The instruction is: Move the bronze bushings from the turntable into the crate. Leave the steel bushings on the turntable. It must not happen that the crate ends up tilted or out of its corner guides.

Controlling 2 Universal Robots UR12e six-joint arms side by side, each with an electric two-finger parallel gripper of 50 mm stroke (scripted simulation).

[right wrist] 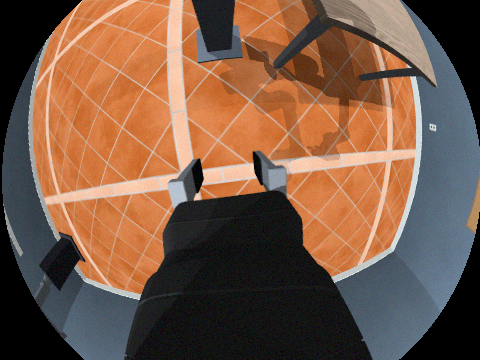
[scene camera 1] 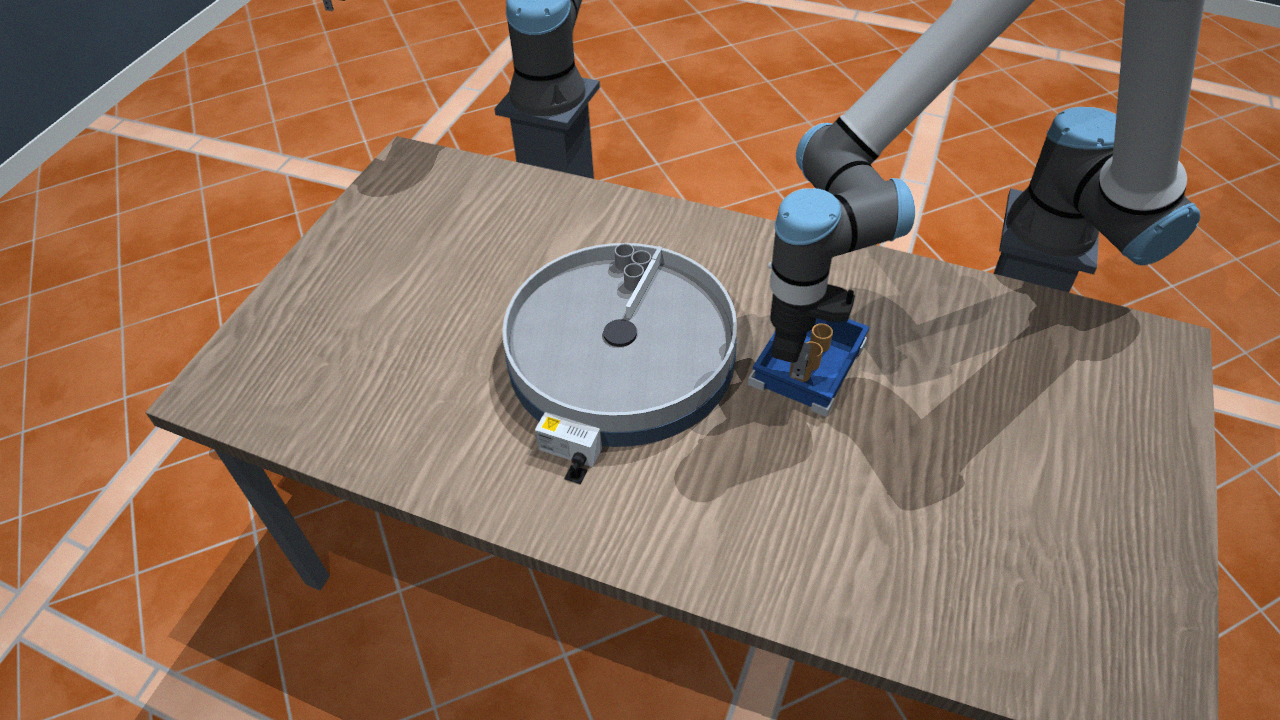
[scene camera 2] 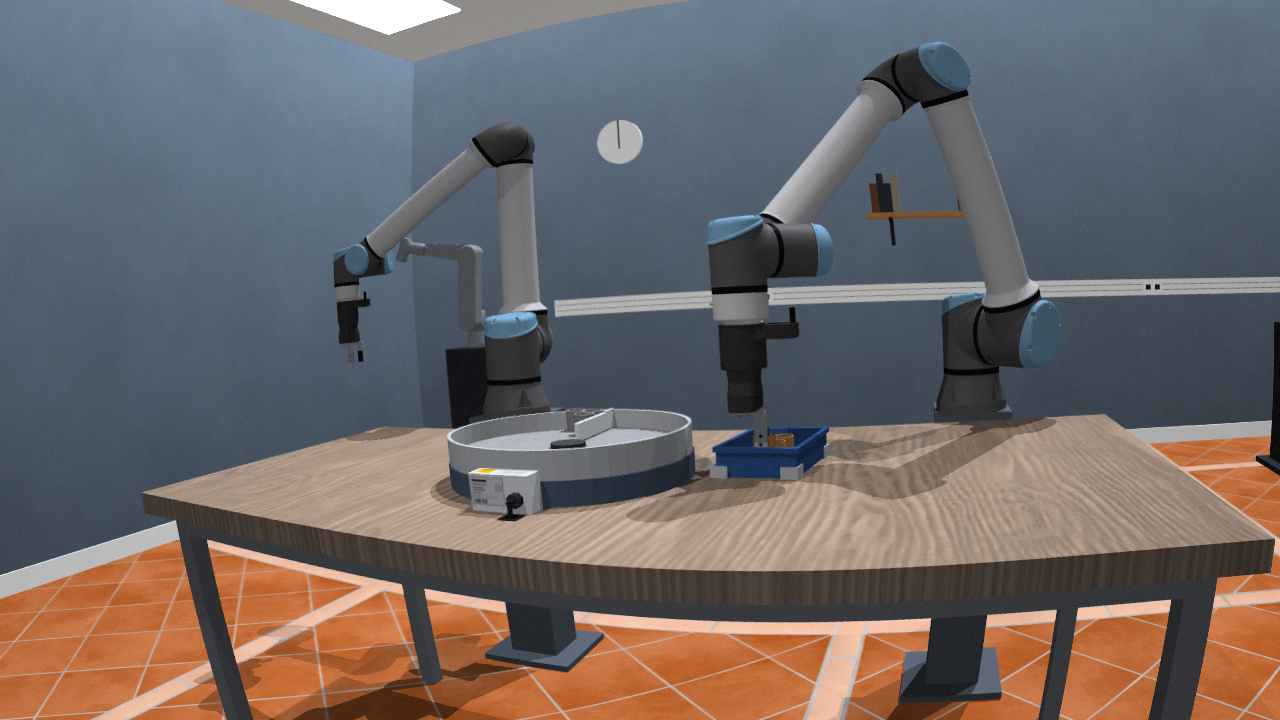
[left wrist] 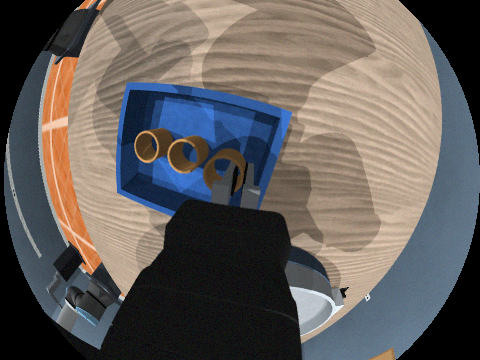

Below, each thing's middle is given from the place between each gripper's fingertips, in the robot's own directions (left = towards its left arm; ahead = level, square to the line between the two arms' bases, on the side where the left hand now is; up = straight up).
Now: the blue crate [scene camera 1: 820, 388] 70 mm behind my left hand and 40 mm below it.
